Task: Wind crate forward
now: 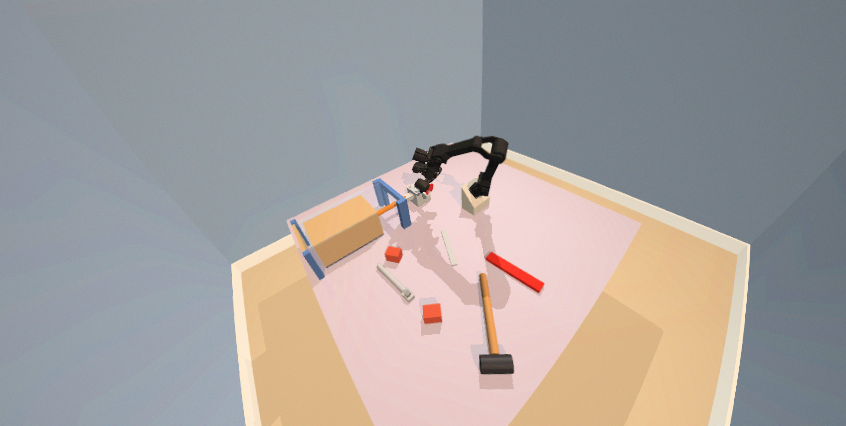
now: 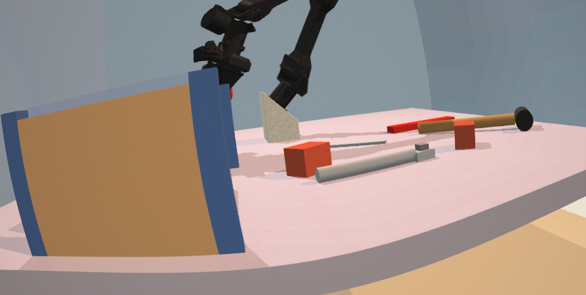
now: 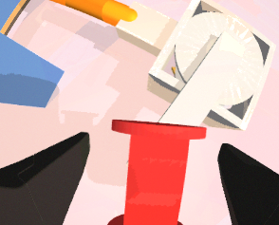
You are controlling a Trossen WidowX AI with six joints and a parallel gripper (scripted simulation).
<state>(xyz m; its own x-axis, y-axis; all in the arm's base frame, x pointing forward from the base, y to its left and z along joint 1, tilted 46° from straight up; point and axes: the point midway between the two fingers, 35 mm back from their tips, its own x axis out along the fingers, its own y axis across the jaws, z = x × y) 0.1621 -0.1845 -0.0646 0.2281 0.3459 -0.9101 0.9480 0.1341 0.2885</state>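
The pale winch is 50 mm behind my gripper tip, 90 mm to the right of it and 100 mm below it. Also, from my gripper tip: red knob 20 mm to the left; pale crank arm 10 mm behind, 20 mm to the right, 30 mm below; blue frame 130 mm ahead, 100 mm to the right, 30 mm below.
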